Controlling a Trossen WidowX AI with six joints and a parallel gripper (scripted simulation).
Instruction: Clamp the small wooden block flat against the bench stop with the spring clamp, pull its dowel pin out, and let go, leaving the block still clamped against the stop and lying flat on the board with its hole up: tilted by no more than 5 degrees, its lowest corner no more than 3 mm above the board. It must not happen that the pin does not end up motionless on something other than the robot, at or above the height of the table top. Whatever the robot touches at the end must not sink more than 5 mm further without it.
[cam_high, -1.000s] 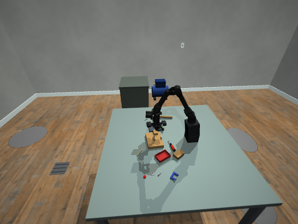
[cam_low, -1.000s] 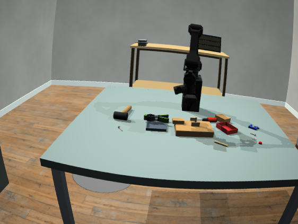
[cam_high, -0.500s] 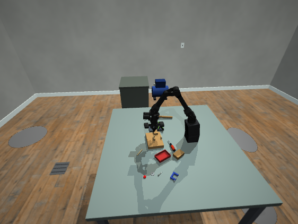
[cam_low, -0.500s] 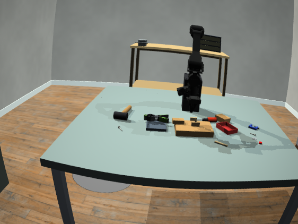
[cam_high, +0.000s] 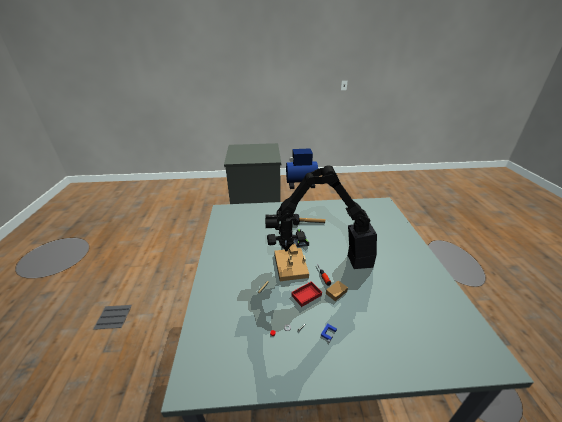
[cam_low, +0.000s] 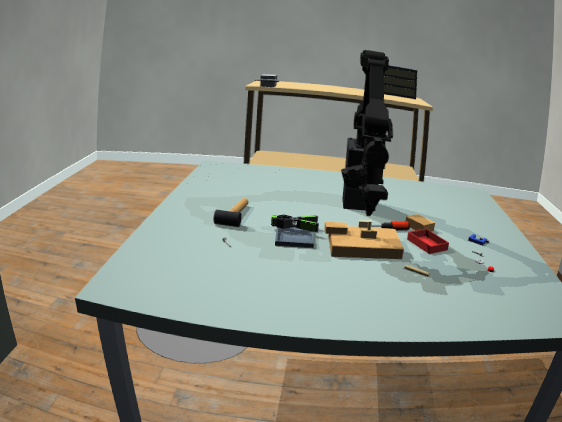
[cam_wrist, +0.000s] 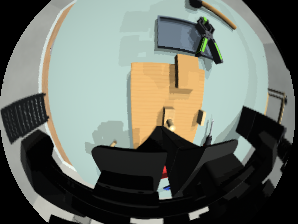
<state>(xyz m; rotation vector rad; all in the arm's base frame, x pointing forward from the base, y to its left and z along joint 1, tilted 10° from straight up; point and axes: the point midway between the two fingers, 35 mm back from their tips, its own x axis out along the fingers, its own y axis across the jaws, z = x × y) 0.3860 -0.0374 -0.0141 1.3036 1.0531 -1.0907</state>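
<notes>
Now: hand 2 cm past the dowel pin, 1 cm to the right of it and 8 cm above it. Also, from my hand: loose dowel: 14 cm ahead, 13 cm to the left, 13 cm below; then wooden board: 3 cm behind, 1 cm to the left, 12 cm below; then dark tray: 8 cm behind, 19 cm to the right, 13 cm below.
</notes>
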